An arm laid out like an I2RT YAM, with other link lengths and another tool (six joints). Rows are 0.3 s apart.
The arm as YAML. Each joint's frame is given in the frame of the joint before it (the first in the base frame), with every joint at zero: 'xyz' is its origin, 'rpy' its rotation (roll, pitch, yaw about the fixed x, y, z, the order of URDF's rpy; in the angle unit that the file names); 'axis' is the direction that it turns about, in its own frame. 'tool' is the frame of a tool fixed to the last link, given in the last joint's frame.
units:
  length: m
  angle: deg
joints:
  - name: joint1
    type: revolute
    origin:
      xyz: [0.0, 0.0, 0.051]
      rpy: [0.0, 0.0, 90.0]
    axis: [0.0, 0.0, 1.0]
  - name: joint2
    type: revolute
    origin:
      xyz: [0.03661, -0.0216, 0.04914]
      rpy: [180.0, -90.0, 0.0]
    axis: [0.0, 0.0, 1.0]
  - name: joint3
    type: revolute
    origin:
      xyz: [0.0, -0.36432, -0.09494]
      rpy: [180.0, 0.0, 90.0]
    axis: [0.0, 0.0, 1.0]
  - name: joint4
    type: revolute
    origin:
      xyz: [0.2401, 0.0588, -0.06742]
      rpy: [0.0, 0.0, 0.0]
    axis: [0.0, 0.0, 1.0]
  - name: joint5
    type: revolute
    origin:
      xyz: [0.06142, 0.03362, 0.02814]
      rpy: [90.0, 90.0, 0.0]
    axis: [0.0, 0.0, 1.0]
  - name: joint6
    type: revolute
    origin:
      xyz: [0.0, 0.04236, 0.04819]
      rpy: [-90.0, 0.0, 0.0]
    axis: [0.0, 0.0, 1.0]
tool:
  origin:
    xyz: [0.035, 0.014, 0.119]
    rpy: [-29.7, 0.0, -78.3]
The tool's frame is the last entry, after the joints.
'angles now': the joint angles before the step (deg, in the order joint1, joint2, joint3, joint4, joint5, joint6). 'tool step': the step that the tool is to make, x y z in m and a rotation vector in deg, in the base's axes. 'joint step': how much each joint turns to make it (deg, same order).
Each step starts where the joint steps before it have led.
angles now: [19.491 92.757 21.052 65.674 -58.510 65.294]
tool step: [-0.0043 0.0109 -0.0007 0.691 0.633 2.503]
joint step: [2.076 1.443 0.211 2.240 -0.509 1.589]
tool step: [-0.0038 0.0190 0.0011 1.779 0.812 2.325]
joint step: [3.958 2.647 0.127 5.798 1.515 3.894]
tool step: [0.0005 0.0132 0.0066 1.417 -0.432 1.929]
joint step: [2.137 1.387 1.754 2.335 0.201 1.996]
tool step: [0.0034 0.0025 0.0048 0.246 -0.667 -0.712]
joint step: [0.376 -0.405 1.006 -0.885 1.086 -0.214]
